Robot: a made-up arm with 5 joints.
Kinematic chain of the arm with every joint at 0, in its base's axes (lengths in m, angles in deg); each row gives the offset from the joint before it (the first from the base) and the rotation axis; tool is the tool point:
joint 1: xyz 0 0 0.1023 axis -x
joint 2: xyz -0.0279 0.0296 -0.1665 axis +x
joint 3: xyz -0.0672 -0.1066 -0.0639 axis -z
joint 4: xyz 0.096 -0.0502 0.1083 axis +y
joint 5: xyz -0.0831 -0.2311 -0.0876 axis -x
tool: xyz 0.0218 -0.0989 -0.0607
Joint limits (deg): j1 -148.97..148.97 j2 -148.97..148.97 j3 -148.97..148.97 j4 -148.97..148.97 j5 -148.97..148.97
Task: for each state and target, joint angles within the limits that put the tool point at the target. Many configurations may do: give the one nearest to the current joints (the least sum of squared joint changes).
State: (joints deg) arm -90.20 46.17 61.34 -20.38 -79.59
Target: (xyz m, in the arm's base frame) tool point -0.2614 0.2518 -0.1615
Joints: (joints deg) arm -69.16 11.67 66.68 0.14 -105.87
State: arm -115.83 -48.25 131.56 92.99 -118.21
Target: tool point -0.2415 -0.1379 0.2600
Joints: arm -148.97 -47.48 130.85 124.40 -98.81
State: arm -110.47 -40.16 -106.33 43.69 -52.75
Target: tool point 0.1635 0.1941 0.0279
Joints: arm -109.47 -34.55 -97.51 34.21 -73.09
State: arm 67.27 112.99 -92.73 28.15 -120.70
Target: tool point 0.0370 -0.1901 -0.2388
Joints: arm 55.54 119.92 -58.07 35.70 -121.64
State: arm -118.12 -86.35 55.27 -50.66 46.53
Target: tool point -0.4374 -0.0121 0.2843
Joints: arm -82.16 -126.94 75.62 -40.42 73.42
